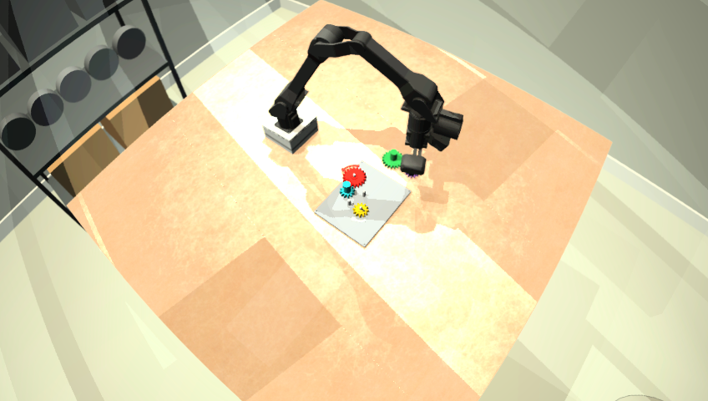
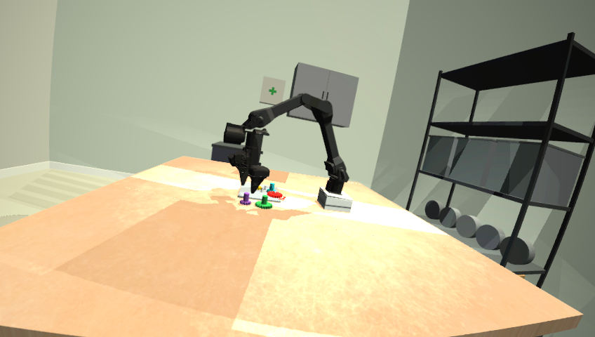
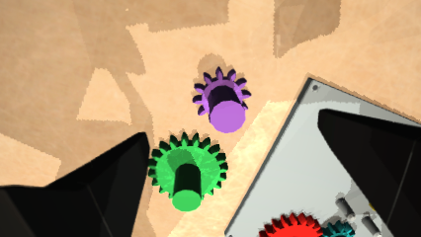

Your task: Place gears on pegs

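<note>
Now: the purple gear 40 mm below my gripper tip. From my gripper tip the other things lie so: red gear (120 mm to the right, 120 mm behind, 40 mm below); green gear (70 mm behind, 40 mm below); grey board (160 mm to the right, 50 mm below, 50 mm behind).
</note>
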